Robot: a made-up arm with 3 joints.
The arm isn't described. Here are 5 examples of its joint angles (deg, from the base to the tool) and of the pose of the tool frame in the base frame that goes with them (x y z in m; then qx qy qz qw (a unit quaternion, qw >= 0)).
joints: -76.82 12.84 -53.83
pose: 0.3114 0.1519 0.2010 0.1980 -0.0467 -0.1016 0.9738
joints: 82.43 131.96 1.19
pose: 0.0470 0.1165 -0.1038 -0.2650 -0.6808 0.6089 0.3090
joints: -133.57 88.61 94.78
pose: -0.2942 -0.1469 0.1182 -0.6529 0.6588 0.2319 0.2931
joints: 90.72 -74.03 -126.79
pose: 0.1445 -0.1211 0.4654 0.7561 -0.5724 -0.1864 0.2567
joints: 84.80 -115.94 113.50
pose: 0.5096 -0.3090 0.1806 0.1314 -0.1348 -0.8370 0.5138
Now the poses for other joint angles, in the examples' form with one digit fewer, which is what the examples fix.
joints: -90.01 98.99 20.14
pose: -0.001 -0.108 0.471 0.533 -0.623 -0.435 0.372
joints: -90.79 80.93 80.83
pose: -0.242 -0.196 0.304 0.759 -0.647 -0.056 0.056
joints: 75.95 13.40 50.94
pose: 0.202 0.380 -0.002 -0.215 -0.052 0.104 0.970
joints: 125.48 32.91 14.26
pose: 0.200 -0.047 -0.168 -0.791 -0.097 0.266 0.542
